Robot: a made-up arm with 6 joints.
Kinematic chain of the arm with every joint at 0, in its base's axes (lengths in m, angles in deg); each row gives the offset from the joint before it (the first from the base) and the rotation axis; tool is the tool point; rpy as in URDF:
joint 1: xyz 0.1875 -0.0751 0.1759 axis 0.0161 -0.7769 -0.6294
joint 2: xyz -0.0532 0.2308 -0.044 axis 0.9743 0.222 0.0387
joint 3: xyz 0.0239 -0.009 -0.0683 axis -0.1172 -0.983 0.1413
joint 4: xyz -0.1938 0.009 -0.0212 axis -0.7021 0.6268 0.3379
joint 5: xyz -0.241 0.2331 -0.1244 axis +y
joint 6: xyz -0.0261 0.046 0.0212 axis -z
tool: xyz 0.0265 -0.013 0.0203 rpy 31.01 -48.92 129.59
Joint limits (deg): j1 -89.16..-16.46 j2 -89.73..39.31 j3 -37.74..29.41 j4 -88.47..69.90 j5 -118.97..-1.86 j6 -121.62..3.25
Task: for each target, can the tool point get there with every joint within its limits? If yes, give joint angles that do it. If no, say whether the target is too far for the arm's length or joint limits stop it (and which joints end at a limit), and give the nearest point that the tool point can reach.
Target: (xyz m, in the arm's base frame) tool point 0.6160 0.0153 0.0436
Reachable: no: joint limits stop it (at a limit: joint 1, joint 2, joint 3, joint 4, joint 5) | nearest point 0.2224 0.2696 0.5507 | short by 0.691 m
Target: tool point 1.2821 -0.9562 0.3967
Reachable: no: too far | nearest point 0.2322 -0.6060 0.3291 | short by 1.109 m
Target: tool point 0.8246 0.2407 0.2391
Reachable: no: joint limits stop it (at a limit: joint 1, joint 2, joint 3, joint 4, joint 5) | nearest point 0.2320 0.2820 0.5580 | short by 0.674 m
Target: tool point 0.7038 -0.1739 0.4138
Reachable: no: joint limits stop it (at a limit: joint 1, joint 2, joint 3, joint 4, joint 6) | nearest point 0.3536 -0.1484 0.6869 | short by 0.445 m
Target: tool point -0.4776 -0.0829 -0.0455
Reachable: yes | joints -34.14 -50.19 2.08 8.63 -66.60 -98.09
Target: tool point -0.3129 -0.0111 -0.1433
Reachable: yes | joints -38.20 -67.27 22.52 -73.60 -97.35 -22.90
